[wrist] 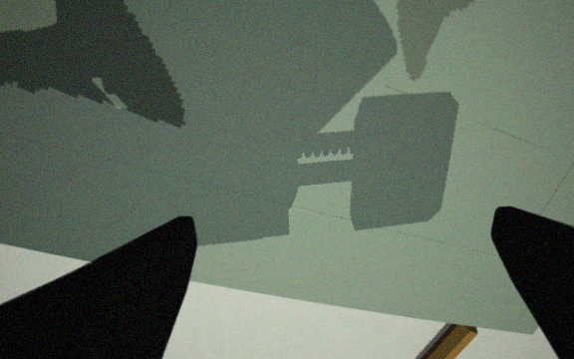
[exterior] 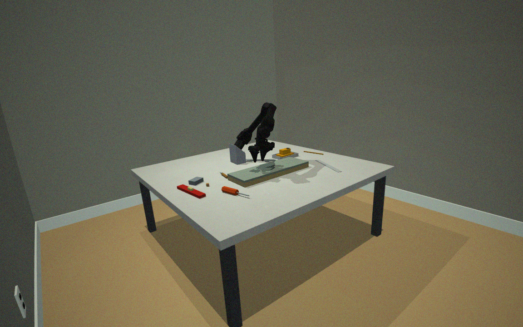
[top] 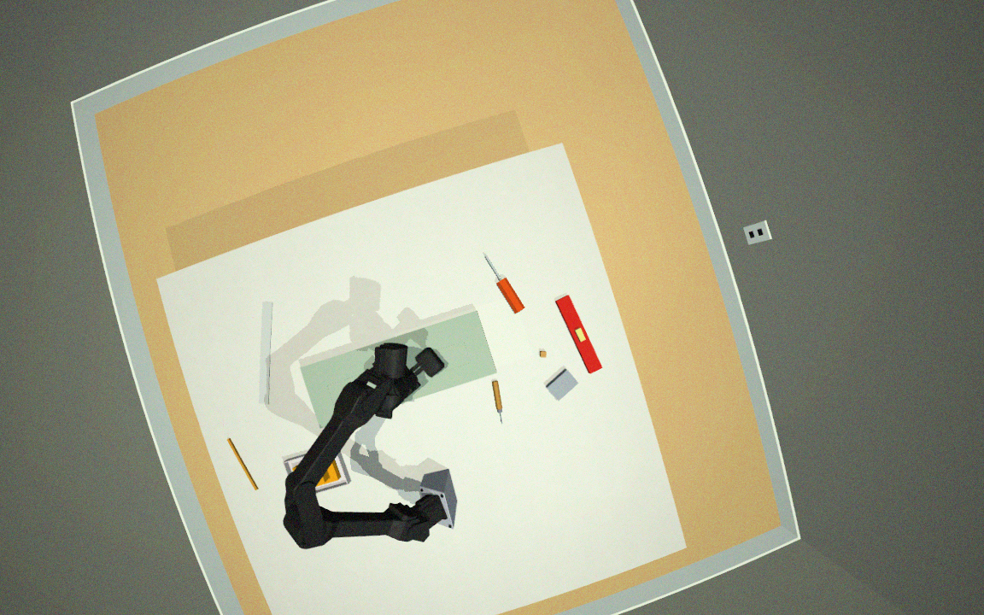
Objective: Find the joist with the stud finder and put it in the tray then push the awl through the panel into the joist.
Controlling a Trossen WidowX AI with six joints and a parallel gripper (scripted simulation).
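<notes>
Now: gripper tip 180 mm past the awl, 150 mm to the left of it and 80 mm above it. Also, from my gripper tip: grey block (340 mm to the right, 190 mm behind, 80 mm below); small brown cube (320 mm to the right, 90 mm behind, 80 mm below); orange-handled screwdriver (290 mm to the right, 170 mm ahead, 70 mm below).
</notes>
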